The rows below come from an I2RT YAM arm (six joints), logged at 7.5 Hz.
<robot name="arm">
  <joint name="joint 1" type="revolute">
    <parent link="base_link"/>
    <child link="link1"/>
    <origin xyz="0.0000 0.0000 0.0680" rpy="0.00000 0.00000 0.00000"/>
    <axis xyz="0 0 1"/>
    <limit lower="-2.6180" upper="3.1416"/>
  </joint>
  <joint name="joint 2" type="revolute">
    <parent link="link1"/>
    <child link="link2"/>
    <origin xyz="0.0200 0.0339 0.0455" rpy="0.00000 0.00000 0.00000"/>
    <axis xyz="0 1 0"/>
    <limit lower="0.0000" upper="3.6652"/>
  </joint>
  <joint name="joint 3" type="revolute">
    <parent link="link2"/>
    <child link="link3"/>
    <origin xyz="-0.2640 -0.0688 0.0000" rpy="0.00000 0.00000 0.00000"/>
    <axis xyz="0 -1 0"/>
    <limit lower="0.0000" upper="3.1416"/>
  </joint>
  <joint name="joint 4" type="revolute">
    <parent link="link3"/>
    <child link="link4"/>
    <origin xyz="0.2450 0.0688 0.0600" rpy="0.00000 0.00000 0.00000"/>
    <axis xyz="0 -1 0"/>
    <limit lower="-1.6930" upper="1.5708"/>
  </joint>
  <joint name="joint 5" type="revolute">
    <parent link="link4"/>
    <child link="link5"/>
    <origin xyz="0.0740 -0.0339 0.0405" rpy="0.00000 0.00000 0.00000"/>
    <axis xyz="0 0 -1"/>
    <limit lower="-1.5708" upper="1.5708"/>
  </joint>
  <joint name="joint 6" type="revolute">
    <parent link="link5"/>
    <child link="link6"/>
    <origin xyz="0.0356 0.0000 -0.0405" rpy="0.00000 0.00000 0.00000"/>
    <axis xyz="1 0 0"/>
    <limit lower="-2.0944" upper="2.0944"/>
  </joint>
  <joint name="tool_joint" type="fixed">
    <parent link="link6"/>
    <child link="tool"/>
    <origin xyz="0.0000 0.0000 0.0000" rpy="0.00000 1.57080 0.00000"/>
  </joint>
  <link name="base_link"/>
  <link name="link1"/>
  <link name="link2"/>
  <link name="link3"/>
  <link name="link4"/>
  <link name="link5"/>
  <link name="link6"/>
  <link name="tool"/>
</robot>
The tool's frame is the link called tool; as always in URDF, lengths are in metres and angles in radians.
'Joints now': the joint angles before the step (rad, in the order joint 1, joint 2, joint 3, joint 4, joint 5, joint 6). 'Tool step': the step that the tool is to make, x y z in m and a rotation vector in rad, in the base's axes. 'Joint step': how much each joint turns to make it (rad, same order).
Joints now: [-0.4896 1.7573 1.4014 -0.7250 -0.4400 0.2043]
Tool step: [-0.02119 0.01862 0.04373 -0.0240 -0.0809 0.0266]
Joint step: [0.0171 -0.1381 -0.0001 -0.0552 -0.0187 0.0000]
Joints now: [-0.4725 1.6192 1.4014 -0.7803 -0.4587 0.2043]
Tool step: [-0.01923 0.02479 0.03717 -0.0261 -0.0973 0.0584]
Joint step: [0.0397 -0.1247 0.0000 -0.0279 -0.0264 -0.0046]
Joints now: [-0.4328 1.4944 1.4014 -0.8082 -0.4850 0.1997]
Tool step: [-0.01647 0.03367 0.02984 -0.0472 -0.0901 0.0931]
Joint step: [0.0824 -0.1094 0.0004 -0.0160 -0.0001 -0.0160]
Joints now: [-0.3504 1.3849 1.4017 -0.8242 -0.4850 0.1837]
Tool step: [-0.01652 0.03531 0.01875 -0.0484 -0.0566 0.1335]
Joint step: [0.1049 -0.0843 0.0000 -0.0377 0.0006 -0.0466]
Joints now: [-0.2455 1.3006 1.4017 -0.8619 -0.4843 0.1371]
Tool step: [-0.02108 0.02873 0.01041 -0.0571 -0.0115 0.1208]
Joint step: [0.0985 -0.0713 0.0001 -0.0768 0.0210 -0.0610]
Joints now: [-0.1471 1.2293 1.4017 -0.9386 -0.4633 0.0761]
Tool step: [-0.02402 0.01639 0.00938 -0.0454 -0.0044 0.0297]
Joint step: [0.0683 -0.0729 0.0000 -0.0660 0.0587 -0.0062]
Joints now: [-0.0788 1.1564 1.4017 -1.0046 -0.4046 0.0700]
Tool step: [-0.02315 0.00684 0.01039 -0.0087 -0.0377 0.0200]
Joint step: [0.0279 -0.0717 0.0000 -0.0332 0.0100 0.0008]
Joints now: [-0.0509 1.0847 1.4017 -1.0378 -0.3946 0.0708]
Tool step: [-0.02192 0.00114 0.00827 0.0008 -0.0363 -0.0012]
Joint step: [0.0000 -0.0663 0.0000 -0.0290 -0.0008 0.0030]
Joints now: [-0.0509 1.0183 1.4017 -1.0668 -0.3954 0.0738]
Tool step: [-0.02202 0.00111 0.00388 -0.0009 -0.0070 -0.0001]
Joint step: [0.0000 -0.0602 0.0000 -0.0533 0.0004 -0.0004]
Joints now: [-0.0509 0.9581 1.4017 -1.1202 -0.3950 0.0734]
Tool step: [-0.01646 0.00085 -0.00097 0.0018 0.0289 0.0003]
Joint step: [0.0000 -0.0386 0.0000 -0.0675 -0.0005 0.0000]
